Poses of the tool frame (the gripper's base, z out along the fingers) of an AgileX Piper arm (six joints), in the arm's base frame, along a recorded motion.
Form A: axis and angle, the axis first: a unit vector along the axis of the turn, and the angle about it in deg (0 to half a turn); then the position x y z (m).
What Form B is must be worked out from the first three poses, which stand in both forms.
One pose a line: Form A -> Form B
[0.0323, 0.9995, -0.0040, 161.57, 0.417, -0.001, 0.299] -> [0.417, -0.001, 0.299, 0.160, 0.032, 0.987, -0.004]
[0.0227, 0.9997, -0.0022, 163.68, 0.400, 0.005, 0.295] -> [0.400, 0.005, 0.295, 0.142, 0.022, 0.990, -0.002]
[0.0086, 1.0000, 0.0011, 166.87, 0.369, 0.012, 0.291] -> [0.369, 0.012, 0.291, 0.114, 0.009, 0.993, 0.001]
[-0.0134, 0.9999, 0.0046, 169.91, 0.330, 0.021, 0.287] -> [0.330, 0.021, 0.287, 0.088, -0.013, 0.996, 0.005]
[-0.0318, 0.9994, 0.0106, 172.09, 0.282, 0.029, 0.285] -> [0.282, 0.029, 0.285, 0.069, -0.032, 0.997, 0.011]
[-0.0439, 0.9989, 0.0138, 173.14, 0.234, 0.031, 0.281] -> [0.234, 0.031, 0.281, 0.060, -0.044, 0.997, 0.014]
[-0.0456, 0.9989, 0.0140, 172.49, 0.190, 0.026, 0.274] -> [0.190, 0.026, 0.274, 0.065, -0.046, 0.997, 0.014]
